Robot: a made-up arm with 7 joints. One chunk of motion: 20 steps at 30 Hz.
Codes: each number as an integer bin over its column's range. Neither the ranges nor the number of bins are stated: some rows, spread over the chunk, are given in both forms.
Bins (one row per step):
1: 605 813 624 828 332 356
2: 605 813 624 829 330 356
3: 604 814 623 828 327 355
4: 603 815 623 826 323 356
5: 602 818 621 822 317 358
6: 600 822 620 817 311 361
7: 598 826 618 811 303 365
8: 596 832 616 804 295 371
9: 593 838 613 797 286 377
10: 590 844 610 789 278 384
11: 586 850 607 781 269 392
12: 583 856 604 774 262 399
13: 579 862 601 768 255 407
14: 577 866 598 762 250 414
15: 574 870 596 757 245 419
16: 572 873 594 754 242 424
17: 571 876 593 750 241 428
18: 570 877 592 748 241 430
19: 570 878 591 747 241 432
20: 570 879 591 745 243 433
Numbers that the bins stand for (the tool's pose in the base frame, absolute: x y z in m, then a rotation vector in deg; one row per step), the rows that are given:
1: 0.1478 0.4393 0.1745 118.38 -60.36 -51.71
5: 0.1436 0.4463 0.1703 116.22 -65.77 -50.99
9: 0.1310 0.4744 0.1591 107.21 -76.94 -44.14
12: 0.1170 0.4996 0.1464 98.92 -85.59 -36.22
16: 0.1016 0.5234 0.1324 91.71 -92.79 -27.21
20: 0.0988 0.5318 0.1282 88.47 -92.43 -23.96
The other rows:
2: 0.1478 0.4393 0.1745 118.74 -61.08 -51.71
3: 0.1464 0.4407 0.1731 118.38 -62.16 -52.07
4: 0.1450 0.4421 0.1731 117.66 -63.60 -51.71
6: 0.1408 0.4520 0.1689 114.41 -67.93 -49.91
7: 0.1380 0.4576 0.1661 112.25 -70.81 -48.47
8: 0.1352 0.4660 0.1633 109.73 -73.69 -46.31
10: 0.1268 0.4828 0.1549 104.32 -79.82 -41.62
11: 0.1212 0.4912 0.1507 101.44 -83.06 -38.74
13: 0.1114 0.5080 0.1422 96.76 -88.11 -33.33
14: 0.1086 0.5136 0.1380 94.59 -89.91 -30.81
15: 0.1044 0.5192 0.1352 92.79 -91.71 -29.01
17: 0.1002 0.5276 0.1310 90.27 -93.15 -25.77
18: 0.0988 0.5290 0.1296 89.55 -93.15 -25.05
19: 0.0988 0.5304 0.1282 89.19 -93.15 -24.32

